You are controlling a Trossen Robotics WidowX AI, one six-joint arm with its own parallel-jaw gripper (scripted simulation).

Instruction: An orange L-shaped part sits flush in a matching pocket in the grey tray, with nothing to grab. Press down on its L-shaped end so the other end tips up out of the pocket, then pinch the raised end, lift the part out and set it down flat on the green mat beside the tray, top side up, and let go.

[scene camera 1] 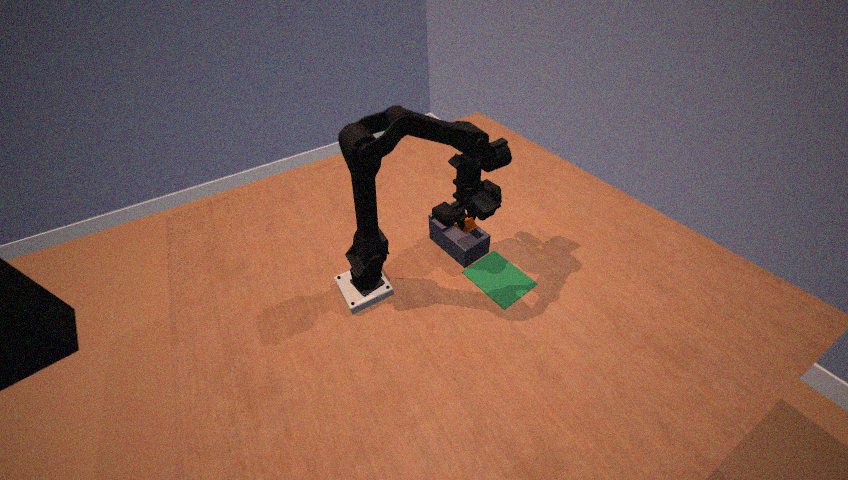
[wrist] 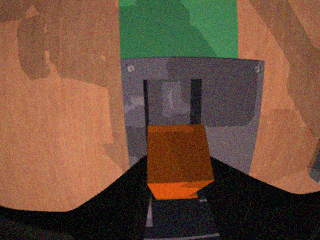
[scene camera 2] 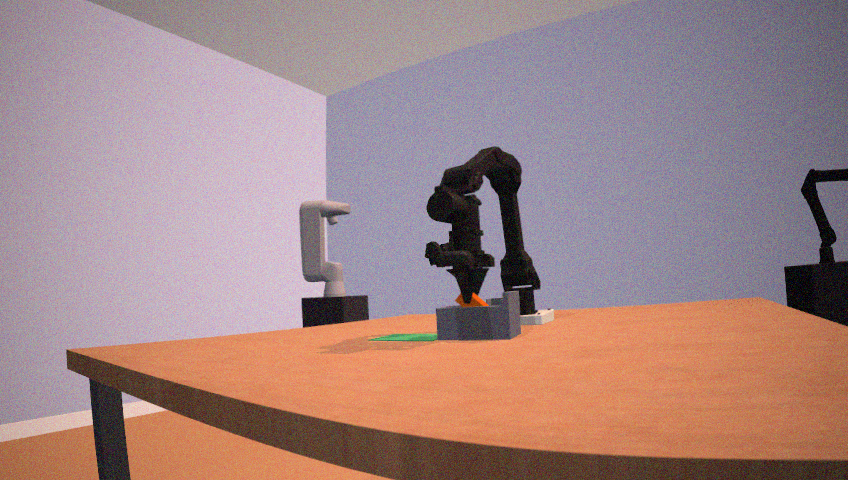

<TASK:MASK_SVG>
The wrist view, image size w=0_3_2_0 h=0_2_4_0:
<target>my gripper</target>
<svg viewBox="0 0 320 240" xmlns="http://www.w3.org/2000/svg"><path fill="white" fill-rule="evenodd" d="M211 157L215 181L205 185L203 191L217 232L220 233L220 240L320 240L319 191L304 195L289 193L265 181L263 183L261 180L253 179L239 169L229 167L228 164L223 164L223 161ZM148 155L141 157L133 167L129 167L123 176L117 177L115 183L109 184L109 187L103 189L99 195L91 197L87 203L73 211L23 211L1 205L0 240L144 240L152 192L147 184Z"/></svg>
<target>orange L-shaped part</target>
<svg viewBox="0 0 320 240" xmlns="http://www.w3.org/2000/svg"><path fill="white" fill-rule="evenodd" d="M204 124L151 125L151 127L148 127L147 184L157 200L196 199L196 192L200 188L215 181Z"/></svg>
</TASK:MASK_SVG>
